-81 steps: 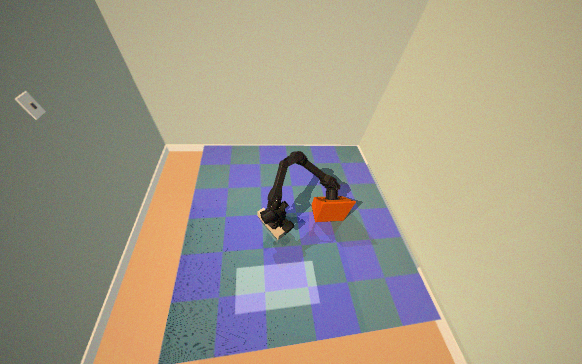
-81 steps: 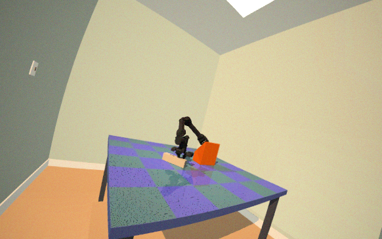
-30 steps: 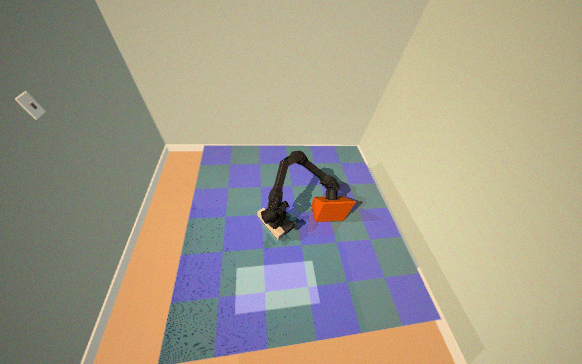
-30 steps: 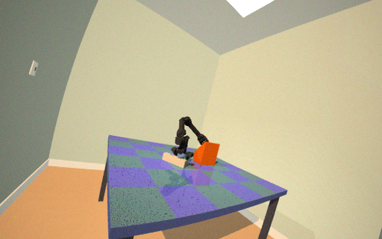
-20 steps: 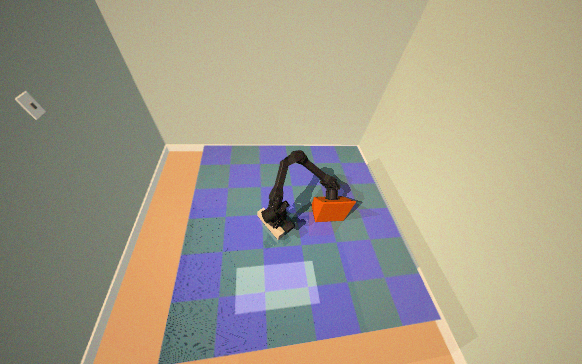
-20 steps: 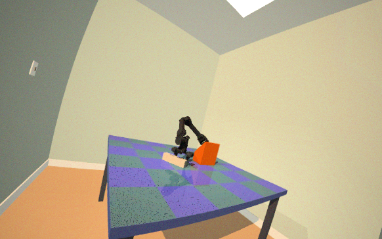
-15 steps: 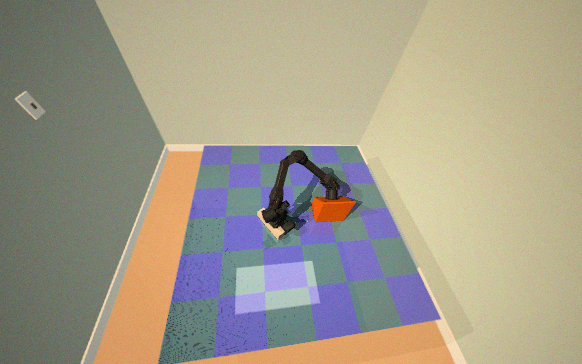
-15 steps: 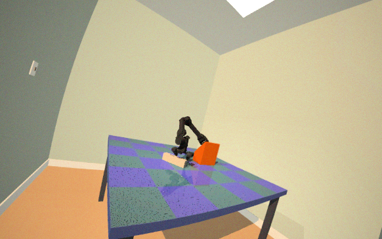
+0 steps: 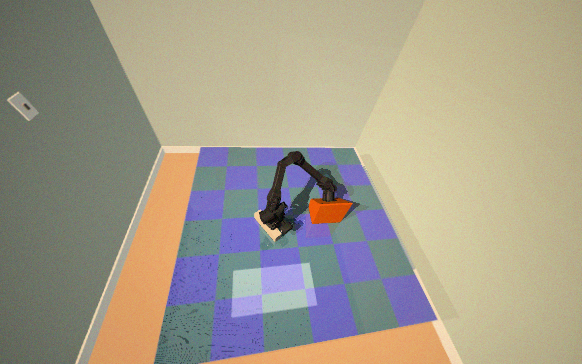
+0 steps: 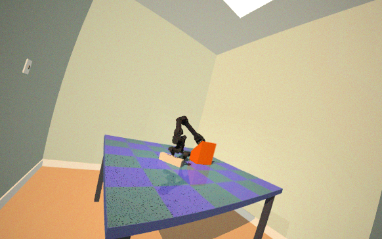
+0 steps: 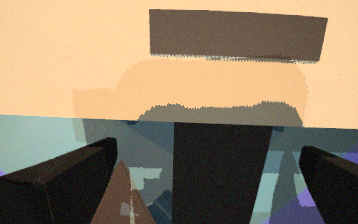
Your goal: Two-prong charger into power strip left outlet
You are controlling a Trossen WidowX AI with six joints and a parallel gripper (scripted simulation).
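My gripper tip is now 2 cm short of the two-prong charger, 1 cm to the right of it and 1 cm below it.
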